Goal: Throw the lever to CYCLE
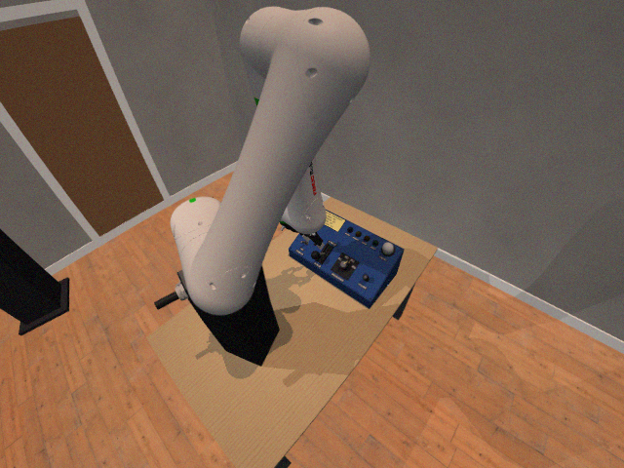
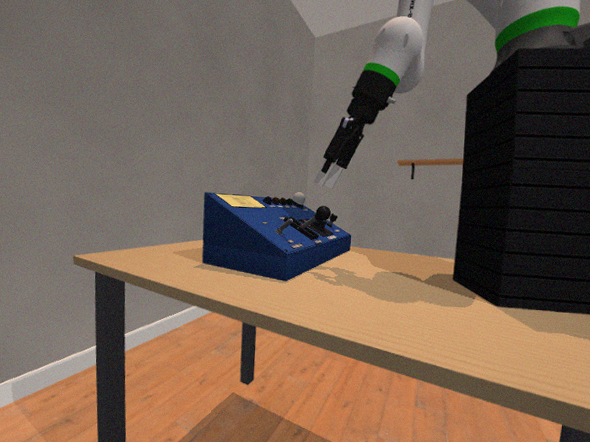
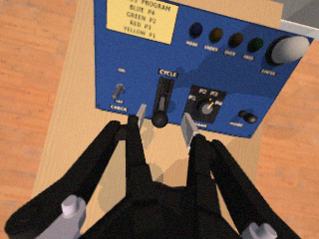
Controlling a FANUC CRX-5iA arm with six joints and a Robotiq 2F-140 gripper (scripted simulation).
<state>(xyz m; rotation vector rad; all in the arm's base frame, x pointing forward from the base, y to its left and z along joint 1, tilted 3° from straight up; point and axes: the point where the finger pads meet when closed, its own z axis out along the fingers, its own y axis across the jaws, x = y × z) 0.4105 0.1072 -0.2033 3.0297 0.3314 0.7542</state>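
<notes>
My gripper is now 40 mm short of the black lever, 10 mm to the right of it and 120 mm above it. Round my hand: rotary program selector (100 mm ahead, 110 mm to the right, 130 mm below); then blue console (110 mm ahead, 40 mm to the right, 160 mm below); then small toggle (40 mm ahead, 130 mm to the left, 140 mm below).
</notes>
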